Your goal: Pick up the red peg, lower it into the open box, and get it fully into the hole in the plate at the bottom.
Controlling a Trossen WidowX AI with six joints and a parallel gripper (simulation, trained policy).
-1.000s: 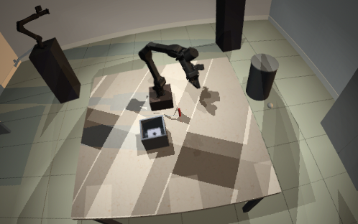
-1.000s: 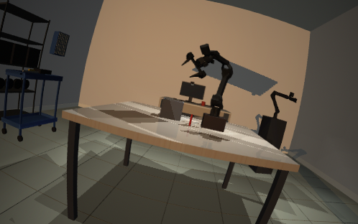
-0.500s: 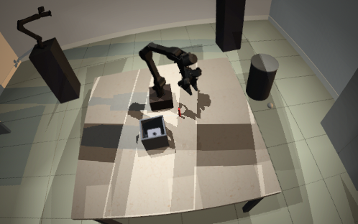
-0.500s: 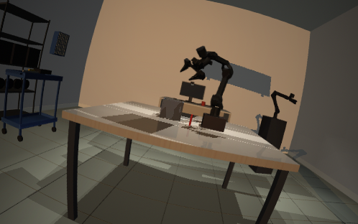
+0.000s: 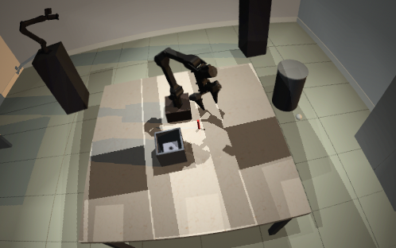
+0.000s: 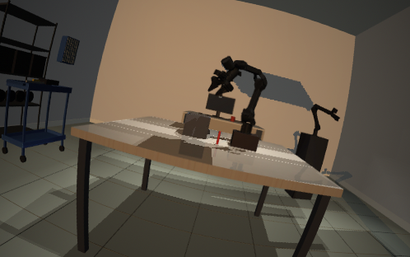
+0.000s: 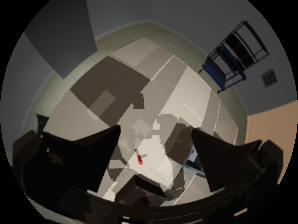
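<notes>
Now: the red peg 25 cm below my gripper tip, 10 cm behind it and 6 cm to the right of it. Round my gripper tip: plate 27 cm to the right, 24 cm below, 3 cm ahead.
</notes>
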